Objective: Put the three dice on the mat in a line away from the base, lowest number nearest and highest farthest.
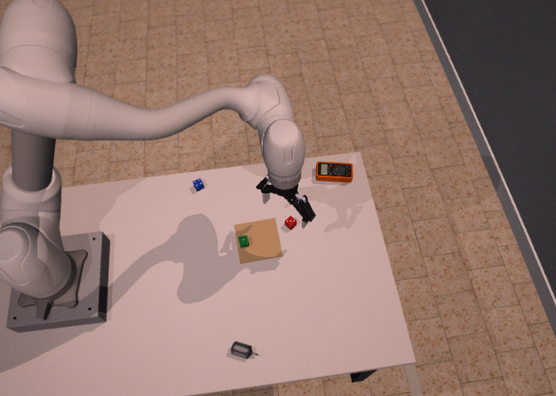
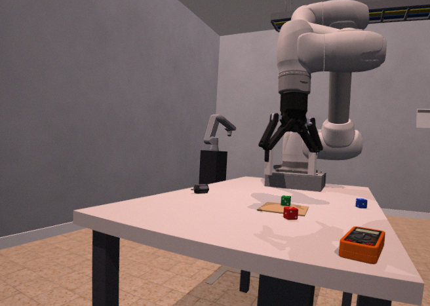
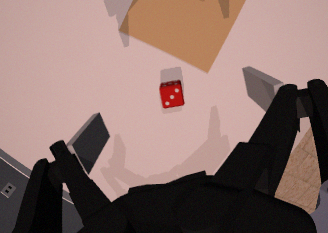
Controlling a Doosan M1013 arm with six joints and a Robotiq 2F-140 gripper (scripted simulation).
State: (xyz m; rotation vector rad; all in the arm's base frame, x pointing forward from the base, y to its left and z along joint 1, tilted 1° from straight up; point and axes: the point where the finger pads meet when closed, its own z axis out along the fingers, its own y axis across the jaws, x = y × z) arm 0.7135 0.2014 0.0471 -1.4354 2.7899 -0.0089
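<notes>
Now: hand 2 cm short of the red die, 1 cm to the right of it and 11 cm above it. Round my hand: green die (14 cm behind, 6 cm to the right, 11 cm below); tan mat (9 cm behind, 4 cm to the right, 12 cm below); blue die (31 cm behind, 16 cm to the left, 11 cm below).
</notes>
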